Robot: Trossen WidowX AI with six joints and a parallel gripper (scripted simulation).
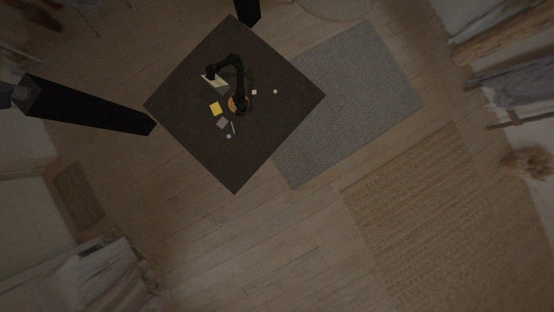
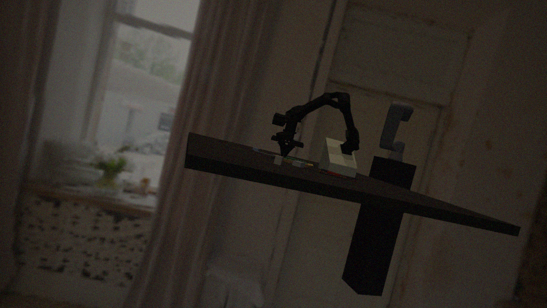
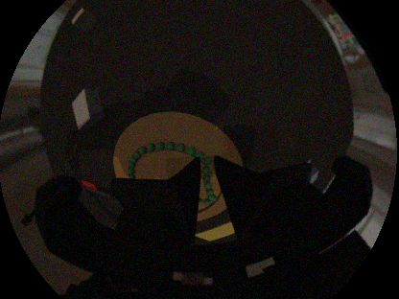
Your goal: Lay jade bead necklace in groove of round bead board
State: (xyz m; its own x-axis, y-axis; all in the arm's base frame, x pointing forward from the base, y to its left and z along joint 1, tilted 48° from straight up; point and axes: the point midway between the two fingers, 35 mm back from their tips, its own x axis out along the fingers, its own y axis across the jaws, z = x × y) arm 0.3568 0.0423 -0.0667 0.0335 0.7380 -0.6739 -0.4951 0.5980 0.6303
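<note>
My gripper tip is 6 cm past the round bead board, 2 cm to the right of it and 1 cm above it. The rest, counted from my gripper tip: white stick: 20 cm to the right, 4 cm ahead, 2 cm below; grey-white block: 19 cm to the left, 1 cm behind; grey square: 22 cm to the right, 7 cm behind, 2 cm below.
</note>
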